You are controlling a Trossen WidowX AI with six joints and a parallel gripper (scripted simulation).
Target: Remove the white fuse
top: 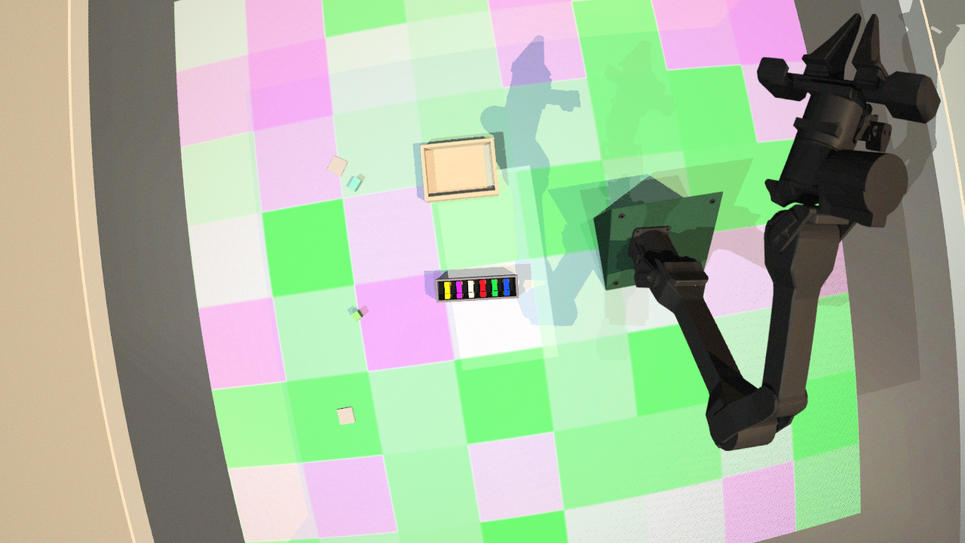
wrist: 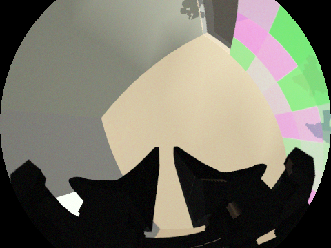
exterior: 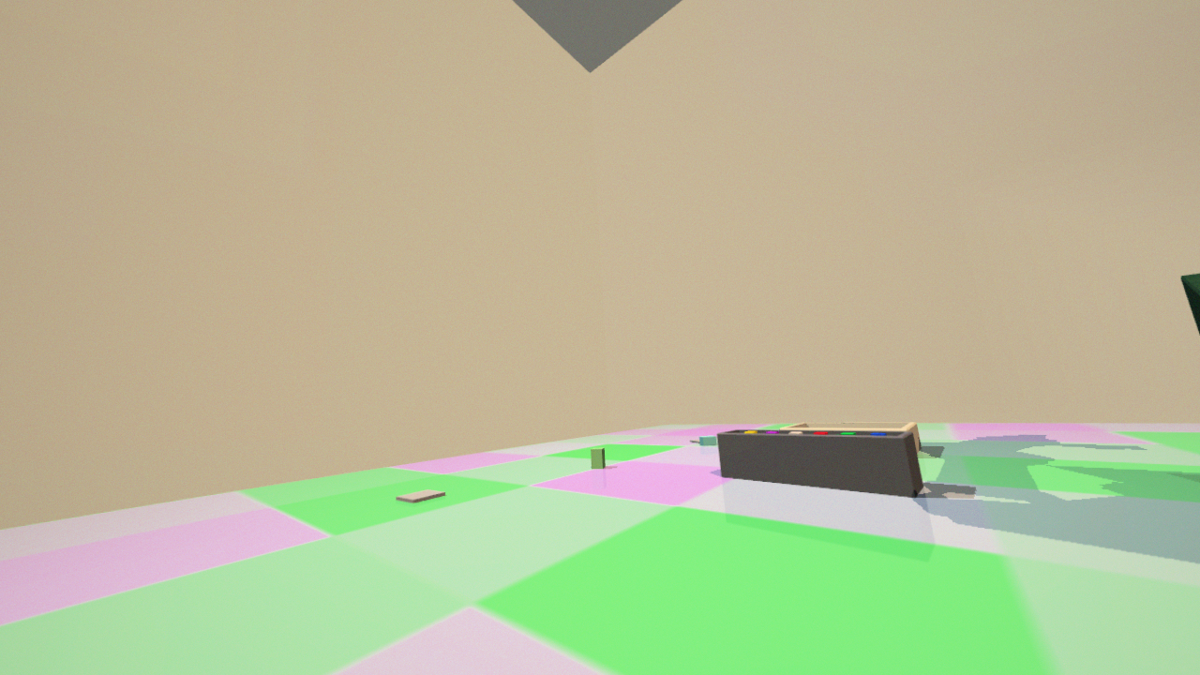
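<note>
My gripper tip is 45 cm short of the white fuse, 27 cm to the right of it and 48 cm above it. Round my gripper tip: beige tray (46 cm ahead, 6 cm to the left, 50 cm below); green cube (66 cm ahead, 30 cm to the left, 49 cm below); teal bit (65 cm ahead, 6 cm to the left, 49 cm below).
</note>
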